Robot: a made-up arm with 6 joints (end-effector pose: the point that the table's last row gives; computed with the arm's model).
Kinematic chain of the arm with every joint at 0, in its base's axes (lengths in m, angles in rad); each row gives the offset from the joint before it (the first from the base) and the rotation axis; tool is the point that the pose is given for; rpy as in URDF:
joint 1: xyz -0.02 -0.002 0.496 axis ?
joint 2: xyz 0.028 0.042 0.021 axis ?
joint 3: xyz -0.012 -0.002 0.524 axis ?
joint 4: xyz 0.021 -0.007 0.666 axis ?
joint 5: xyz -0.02 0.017 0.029 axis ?
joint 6: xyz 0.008 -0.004 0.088 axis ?
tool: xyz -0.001 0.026 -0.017 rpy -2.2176 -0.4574 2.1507
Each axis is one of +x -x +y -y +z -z.
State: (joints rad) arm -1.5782 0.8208 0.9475 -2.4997 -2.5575 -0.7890
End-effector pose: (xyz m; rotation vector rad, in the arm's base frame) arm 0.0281 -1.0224 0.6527 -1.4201 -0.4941 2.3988
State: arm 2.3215 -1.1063 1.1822 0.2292 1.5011 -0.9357
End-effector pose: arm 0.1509 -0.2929 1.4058 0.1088 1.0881 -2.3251
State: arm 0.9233 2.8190 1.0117 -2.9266 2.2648 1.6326
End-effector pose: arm -0.1507 -0.1533 -0.5020 -1.6712 -0.3696 1.7844
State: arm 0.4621 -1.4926 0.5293 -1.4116 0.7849 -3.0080
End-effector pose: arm -0.9938 -0.4954 0.9784 -1.1587 1.4408 -0.4698
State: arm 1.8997 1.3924 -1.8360 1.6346 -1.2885 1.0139
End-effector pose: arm -0.0406 0.2464 1.2552 -1.7200 -0.1371 1.1832
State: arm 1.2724 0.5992 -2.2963 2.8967 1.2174 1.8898
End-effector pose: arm -0.1788 -0.3852 0.8444 0.4408 -1.2249 -2.4917
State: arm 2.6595 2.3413 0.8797 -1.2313 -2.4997 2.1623
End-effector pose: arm -0.3775 0.0933 -0.4676 -0.9874 -2.4041 -0.0853
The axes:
joint 1: +z
joint 2: +y
joint 3: +y
joint 4: +z
joint 5: +y
joint 6: +z

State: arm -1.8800 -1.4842 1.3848 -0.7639 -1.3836 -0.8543
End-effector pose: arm 0.2670 0.5223 1.2796 2.2146 -0.8687 0.1491
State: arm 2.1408 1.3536 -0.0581 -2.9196 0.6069 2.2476
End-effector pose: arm -0.7350 1.0494 0.8391 0.4656 -1.9280 2.2055
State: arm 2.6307 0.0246 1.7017 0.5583 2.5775 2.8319
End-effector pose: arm -0.6019 0.2877 0.9015 -0.5442 0.3121 0.4730
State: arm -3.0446 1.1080 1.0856 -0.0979 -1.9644 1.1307
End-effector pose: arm -1.0634 -0.1676 0.4261 -1.9566 -0.6442 -0.5924
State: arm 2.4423 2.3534 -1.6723 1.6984 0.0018 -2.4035
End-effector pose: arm -0.7424 0.5533 0.7349 -0.7755 1.9001 -2.1588
